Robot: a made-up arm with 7 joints. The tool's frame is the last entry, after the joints.
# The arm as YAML. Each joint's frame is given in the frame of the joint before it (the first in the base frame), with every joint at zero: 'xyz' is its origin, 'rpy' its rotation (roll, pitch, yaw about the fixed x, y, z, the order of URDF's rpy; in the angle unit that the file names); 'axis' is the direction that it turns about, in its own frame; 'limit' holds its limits. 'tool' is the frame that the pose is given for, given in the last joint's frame.
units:
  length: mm
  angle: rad
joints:
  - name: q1
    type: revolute
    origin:
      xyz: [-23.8, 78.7, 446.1]
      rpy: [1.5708, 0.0, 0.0]
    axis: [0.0, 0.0, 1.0]
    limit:
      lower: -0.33
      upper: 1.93
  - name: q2
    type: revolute
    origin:
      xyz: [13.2, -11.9, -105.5]
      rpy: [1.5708, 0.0, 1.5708]
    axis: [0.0, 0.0, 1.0]
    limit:
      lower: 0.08
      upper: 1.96
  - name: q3
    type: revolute
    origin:
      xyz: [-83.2, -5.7, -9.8]
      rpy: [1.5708, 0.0, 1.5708]
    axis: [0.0, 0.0, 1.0]
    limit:
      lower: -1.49
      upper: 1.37
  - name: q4
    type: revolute
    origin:
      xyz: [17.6, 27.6, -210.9]
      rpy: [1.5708, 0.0, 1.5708]
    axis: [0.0, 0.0, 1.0]
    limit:
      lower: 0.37
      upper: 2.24
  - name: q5
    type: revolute
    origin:
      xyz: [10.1, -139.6, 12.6]
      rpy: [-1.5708, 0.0, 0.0]
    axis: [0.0, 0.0, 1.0]
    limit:
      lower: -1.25
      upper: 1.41
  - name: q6
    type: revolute
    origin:
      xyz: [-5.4, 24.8, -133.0]
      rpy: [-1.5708, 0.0, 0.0]
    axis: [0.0, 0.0, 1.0]
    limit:
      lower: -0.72
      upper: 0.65
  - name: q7
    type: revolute
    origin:
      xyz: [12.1, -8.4, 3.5]
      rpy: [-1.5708, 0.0, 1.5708]
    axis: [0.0, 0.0, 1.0]
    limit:
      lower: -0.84
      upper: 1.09
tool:
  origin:
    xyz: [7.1, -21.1, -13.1]
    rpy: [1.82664, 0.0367, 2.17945]
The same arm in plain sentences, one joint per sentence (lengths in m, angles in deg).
The arm has seven revolute joints in a row. What follows holds with every joint at zero, and every direction is one of the base frame's. Joint 1 sits 0.0238 m along -x and 0.0787 m along +y and 0.4461 m along +z from the base frame's origin and rotates about -y, from -18.91 to 110.58 deg. Joint 2 sits 0.0132 m along +x and 0.1055 m along +y and 0.0119 m along -z from joint 1 and rotates about +x, from 4.58 to 112.3 deg. Joint 3 sits 0.0098 m along -x and 0.0057 m along +y and 0.0832 m along -z from joint 2 and rotates about +z, from -85.37 to 78.5 deg. Joint 4 sits 0.0276 m along +x and 0.0176 m along -y and 0.2109 m along -z from joint 3 and rotates about -y, from 21.2 to 128.34 deg. Joint 5 sits 0.0101 m along +x and 0.0126 m along -y and 0.1396 m along -z from joint 4 and rotates about +z, from -71.62 to 80.79 deg. Joint 6 sits 0.0054 m along -x and 0.0248 m along +y and 0.133 m along -z from joint 5 and rotates about +y, from -41.25 to 37.24 deg. Joint 7 sits 0.0121 m along +x and 0.0035 m along +y and 0.0084 m along +z from joint 6 and rotates about -x, from -48.13 to 62.45 deg. The tool frame, which is the frame that the pose is given for, sits 0.0131 m along +x and 0.0211 m along +y and 0.0071 m along -z from joint 7; its axes are the base frame's turned by roll -166.81, pitch -34.85 and yaw -87.44 deg (as in URDF: about the fixed x, then y, then z).
